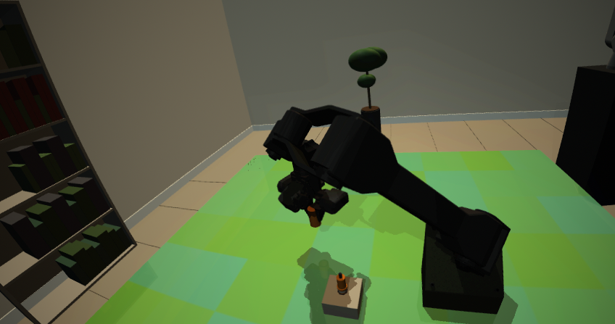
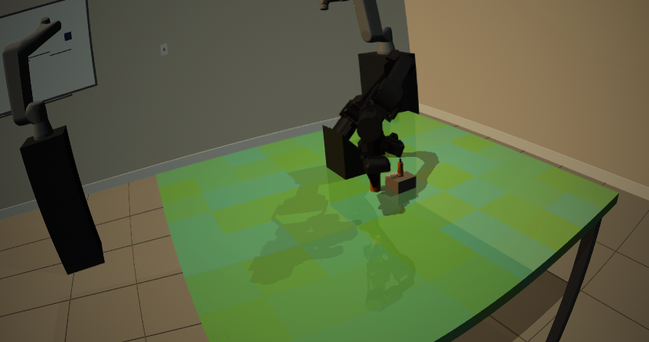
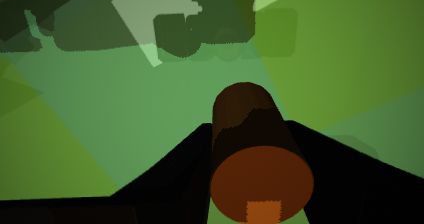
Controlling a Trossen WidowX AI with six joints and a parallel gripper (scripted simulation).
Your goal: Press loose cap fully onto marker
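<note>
Now: the tan holder block 80 mm behind my gripper tip, 170 mm to the left of it and 70 mm below it. Also, from my gripper tip: orange cap: 10 mm above.
</note>
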